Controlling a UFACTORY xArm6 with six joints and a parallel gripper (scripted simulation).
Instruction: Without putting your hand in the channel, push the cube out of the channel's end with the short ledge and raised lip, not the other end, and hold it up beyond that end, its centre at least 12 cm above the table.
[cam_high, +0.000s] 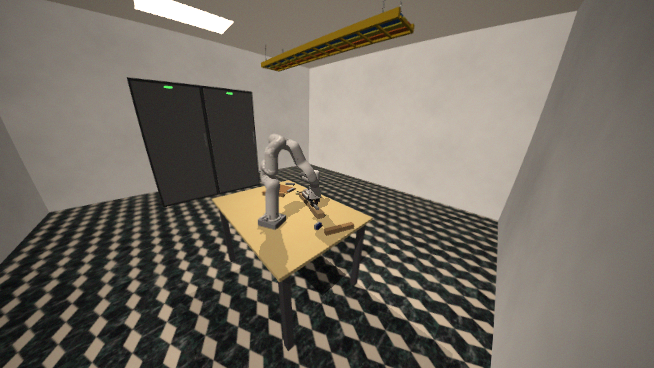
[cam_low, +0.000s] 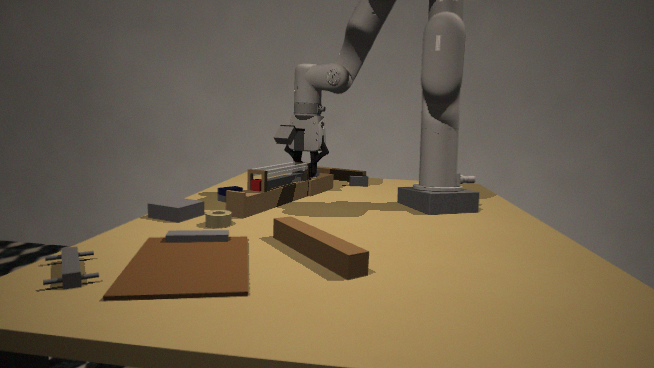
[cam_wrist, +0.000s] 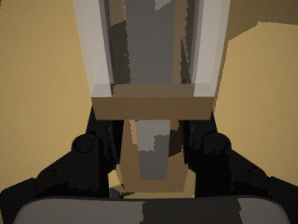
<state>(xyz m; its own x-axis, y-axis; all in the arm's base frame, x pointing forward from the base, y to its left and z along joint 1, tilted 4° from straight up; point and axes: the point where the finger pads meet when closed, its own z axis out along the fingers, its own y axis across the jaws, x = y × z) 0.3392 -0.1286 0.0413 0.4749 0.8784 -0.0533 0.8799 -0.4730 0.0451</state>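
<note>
Now: the red cube 210 mm to the left of my hand, 120 mm ahead of it and 20 mm below it. The rest, counted from my hand: grey box: 290 mm to the left, 280 mm ahead, 60 mm below; then wooden channel: 120 mm to the left, 70 mm ahead, 20 mm below; then long brown block: 530 mm to the left, 50 mm below.
</note>
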